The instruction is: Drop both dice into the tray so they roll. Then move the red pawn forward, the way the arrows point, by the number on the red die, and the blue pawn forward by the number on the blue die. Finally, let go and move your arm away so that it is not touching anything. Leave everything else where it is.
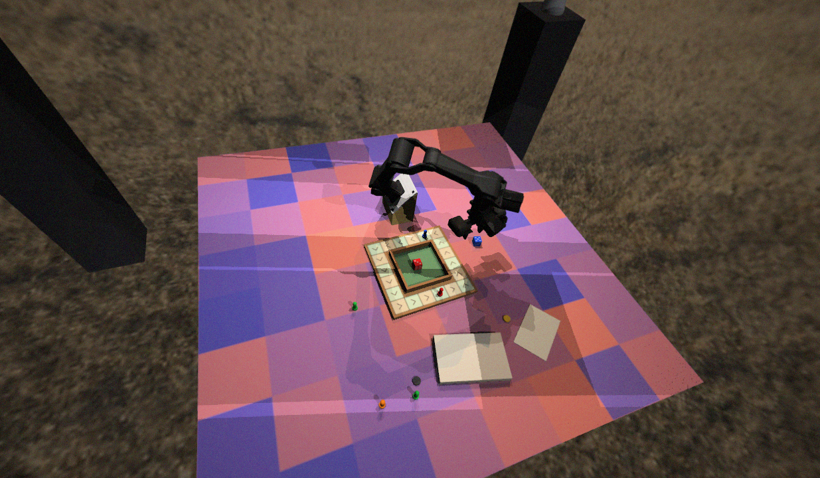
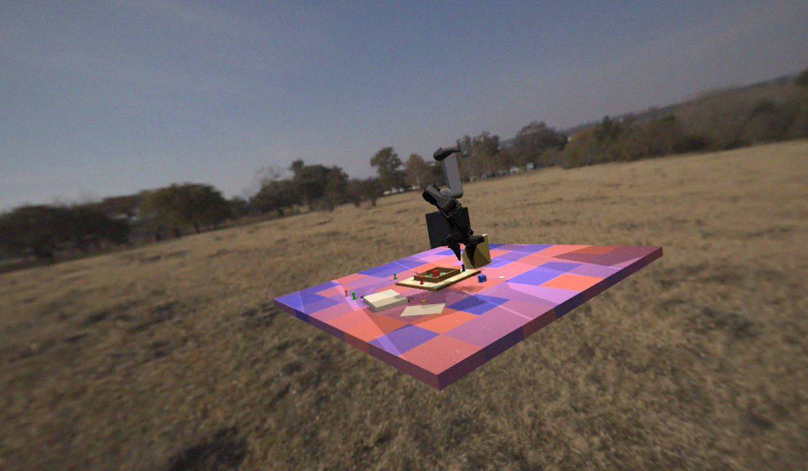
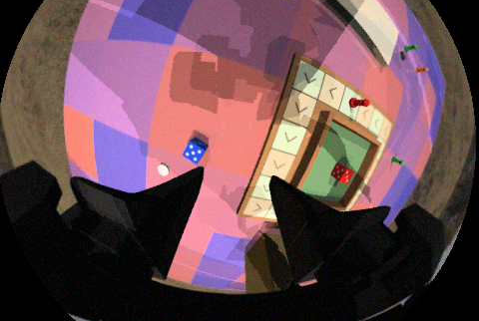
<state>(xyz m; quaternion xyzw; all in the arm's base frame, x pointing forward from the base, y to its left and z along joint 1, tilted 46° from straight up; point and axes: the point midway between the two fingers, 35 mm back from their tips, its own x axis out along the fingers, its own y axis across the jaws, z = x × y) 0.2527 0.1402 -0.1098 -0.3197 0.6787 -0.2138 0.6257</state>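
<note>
Now: gripper tip 13 cm short of the red pawn, 16 cm to the left of it and 7 cm above it. Also, from my gripper tip: blue pawn: 10 cm behind, 12 cm to the right, 7 cm below; thin white card: 33 cm ahead, 8 cm to the left, 9 cm below; yellow disc: 27 cm ahead, 1 cm to the left, 9 cm below.
</note>
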